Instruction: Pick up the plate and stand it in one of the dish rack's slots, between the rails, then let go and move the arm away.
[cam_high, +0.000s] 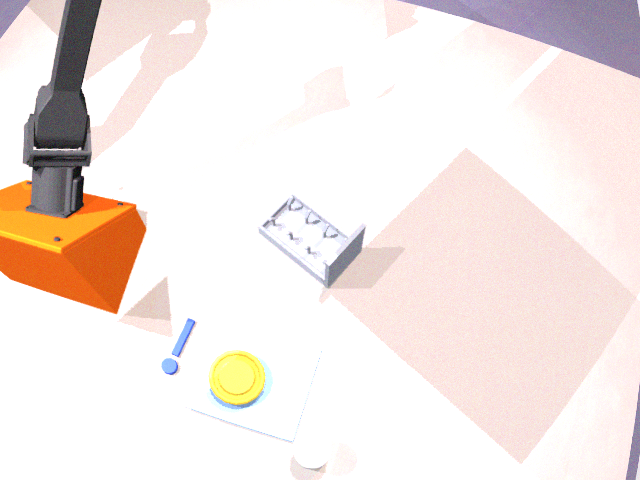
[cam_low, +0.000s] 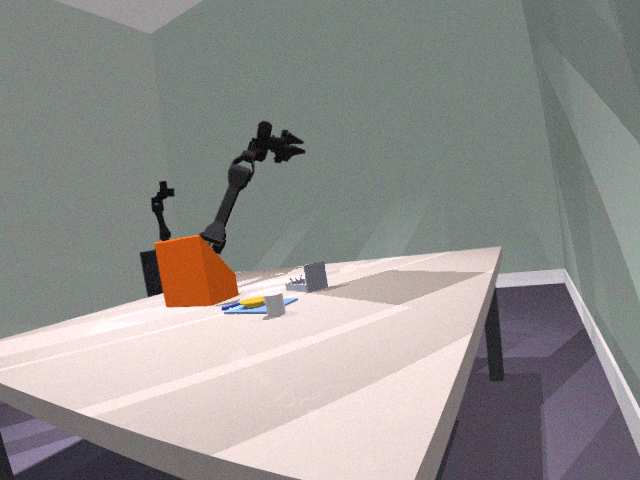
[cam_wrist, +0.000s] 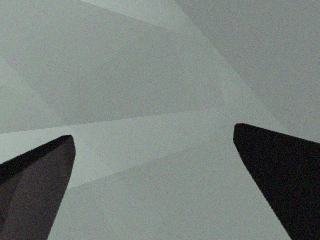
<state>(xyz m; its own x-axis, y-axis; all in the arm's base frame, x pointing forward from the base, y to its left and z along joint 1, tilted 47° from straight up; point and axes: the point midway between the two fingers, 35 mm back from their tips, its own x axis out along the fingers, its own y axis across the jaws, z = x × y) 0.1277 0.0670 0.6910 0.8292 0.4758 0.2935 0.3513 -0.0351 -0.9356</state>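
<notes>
My gripper tip is 720 mm to the left of the yellow plate, 510 mm above it and 70 mm short of it. Also, from my gripper tip: grey dish rack 510 mm to the right, 510 mm below, 130 mm ahead; pale blue mat 710 mm to the right, 530 mm below, 80 mm ahead; white cup 800 mm to the right, 500 mm below, 170 mm ahead.
</notes>
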